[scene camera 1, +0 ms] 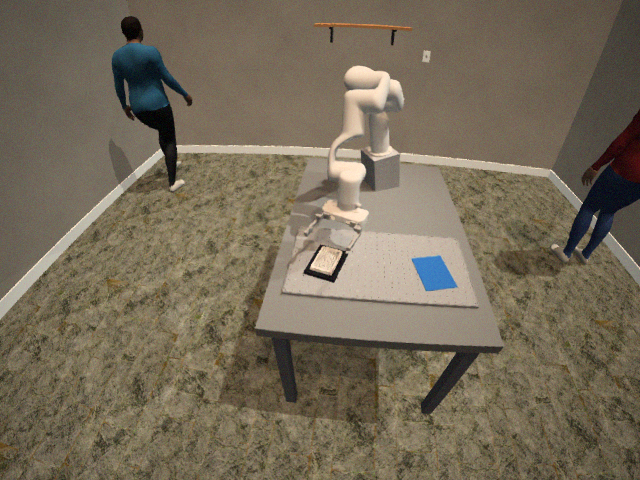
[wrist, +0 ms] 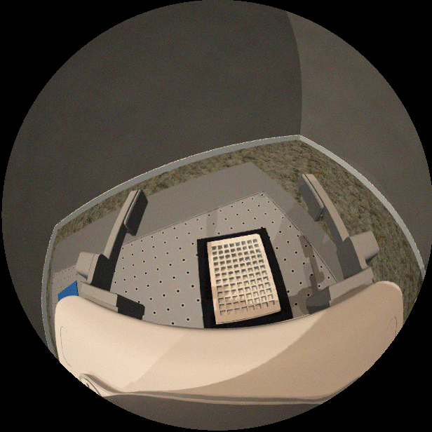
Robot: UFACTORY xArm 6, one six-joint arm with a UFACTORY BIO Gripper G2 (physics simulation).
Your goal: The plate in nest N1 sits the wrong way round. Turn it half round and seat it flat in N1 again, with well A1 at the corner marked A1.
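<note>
A cream plate with a grid of square wells lies in a black nest at the left of the perforated board. It looks flat, with the black rim around it. Well A1 and the corner mark cannot be made out. My gripper is open and empty, above and just behind the nest in the scene view. In the wrist view its fingers stand wide apart, to the left and right of the plate, and the near edge of the nest is hidden by the gripper body.
The perforated board lies on a grey table. A flat blue rectangle lies at the board's right in the scene view. A person in blue stands left behind the table, and one in red stands at the right.
</note>
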